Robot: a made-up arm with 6 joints.
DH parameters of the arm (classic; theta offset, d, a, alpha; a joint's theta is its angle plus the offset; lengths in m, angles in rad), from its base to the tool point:
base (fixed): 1.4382 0 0.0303 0
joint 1: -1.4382 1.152 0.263 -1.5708
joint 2: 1.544 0 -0.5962 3.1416
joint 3: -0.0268 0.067 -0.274 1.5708
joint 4: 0 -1.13 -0.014 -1.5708
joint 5: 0 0.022 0.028 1.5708
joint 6: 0 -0.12 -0.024 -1.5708
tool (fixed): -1.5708 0.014 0 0
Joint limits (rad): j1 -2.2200..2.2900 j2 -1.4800..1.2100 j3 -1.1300..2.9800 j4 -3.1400..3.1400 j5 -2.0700..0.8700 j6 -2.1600..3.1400
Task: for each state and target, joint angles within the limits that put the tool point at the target. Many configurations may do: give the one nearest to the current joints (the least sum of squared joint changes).
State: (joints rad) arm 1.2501 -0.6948 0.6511 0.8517 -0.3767 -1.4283
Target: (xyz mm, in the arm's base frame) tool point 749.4 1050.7 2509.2
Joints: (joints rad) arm 1.0544 0.0061 0.4383 0.8546 -0.3264 -1.4231
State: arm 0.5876 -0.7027 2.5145 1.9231 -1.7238 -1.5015
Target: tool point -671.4 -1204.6 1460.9
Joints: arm 0.9590 -0.9308 1.9317 1.9114 -1.3464 -1.4296
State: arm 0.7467 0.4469 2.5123 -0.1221 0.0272 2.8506
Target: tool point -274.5 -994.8 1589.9
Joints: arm 1.2494 -0.1171 2.9800 -0.1351 -0.3120 2.8436
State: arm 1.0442 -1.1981 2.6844 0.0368 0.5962 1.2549
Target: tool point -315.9 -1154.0 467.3
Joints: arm 1.2507 -1.1974 2.4352 0.0225 0.5579 1.2572
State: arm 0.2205 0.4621 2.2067 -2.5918 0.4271 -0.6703
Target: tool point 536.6 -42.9 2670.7
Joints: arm -0.0204 1.0938 2.7097 -2.5564 0.5539 -0.6326
